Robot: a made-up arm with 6 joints.
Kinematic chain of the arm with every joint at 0, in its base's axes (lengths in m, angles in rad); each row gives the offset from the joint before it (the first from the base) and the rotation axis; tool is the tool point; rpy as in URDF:
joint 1: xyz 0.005 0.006 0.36 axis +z
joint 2: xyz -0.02 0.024 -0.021 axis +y
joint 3: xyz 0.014 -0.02 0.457 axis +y
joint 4: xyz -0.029 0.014 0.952 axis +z
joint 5: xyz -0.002 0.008 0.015 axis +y
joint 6: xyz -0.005 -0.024 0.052 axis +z
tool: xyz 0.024 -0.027 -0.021 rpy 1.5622 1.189 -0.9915
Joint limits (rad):
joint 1: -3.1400..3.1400
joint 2: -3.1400..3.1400
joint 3: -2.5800..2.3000
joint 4: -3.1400..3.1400
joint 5: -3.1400..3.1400
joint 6: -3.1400..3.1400
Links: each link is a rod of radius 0.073 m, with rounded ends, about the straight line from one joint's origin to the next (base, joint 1, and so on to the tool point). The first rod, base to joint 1, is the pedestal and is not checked.
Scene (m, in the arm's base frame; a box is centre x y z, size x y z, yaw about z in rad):
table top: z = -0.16
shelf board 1: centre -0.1 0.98 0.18 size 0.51 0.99 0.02 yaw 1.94
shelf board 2: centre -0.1 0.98 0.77 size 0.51 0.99 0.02 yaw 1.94
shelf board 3: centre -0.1 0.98 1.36 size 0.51 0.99 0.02 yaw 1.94
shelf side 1: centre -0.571 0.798 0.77 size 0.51 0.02 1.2 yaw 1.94
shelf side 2: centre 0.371 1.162 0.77 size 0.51 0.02 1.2 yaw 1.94
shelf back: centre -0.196 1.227 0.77 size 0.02 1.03 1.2 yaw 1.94
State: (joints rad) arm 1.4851 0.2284 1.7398 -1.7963 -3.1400 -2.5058
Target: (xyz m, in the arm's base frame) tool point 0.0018 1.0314 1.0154
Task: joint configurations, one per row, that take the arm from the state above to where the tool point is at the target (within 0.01 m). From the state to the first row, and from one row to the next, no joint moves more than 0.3 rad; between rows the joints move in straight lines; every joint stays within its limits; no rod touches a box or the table.
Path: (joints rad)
1: 1.2848 0.0691 1.9265 -1.6147 -3.1004 -2.6280
2: 1.0845 -0.0903 2.1133 -1.4331 -3.0609 -2.7503
3: 0.8841 -0.2496 2.3000 -1.2515 -3.0213 -2.8725
4: 1.0831 -0.4633 2.1273 -1.5178 -3.0153 -2.6926
5: 1.2821 -0.6770 1.9546 -1.7841 -3.0093 -2.5127
6: 1.3592 -0.4378 1.7365 -1.7946 -3.0420 -2.5036
7: 1.4362 -0.1986 1.5184 -1.8051 -3.0747 -2.4944
8: 1.5133 0.0405 1.3003 -1.8156 -3.1073 -2.4853
9: 1.5903 0.2797 1.0822 -1.8261 -3.1400 -2.4762

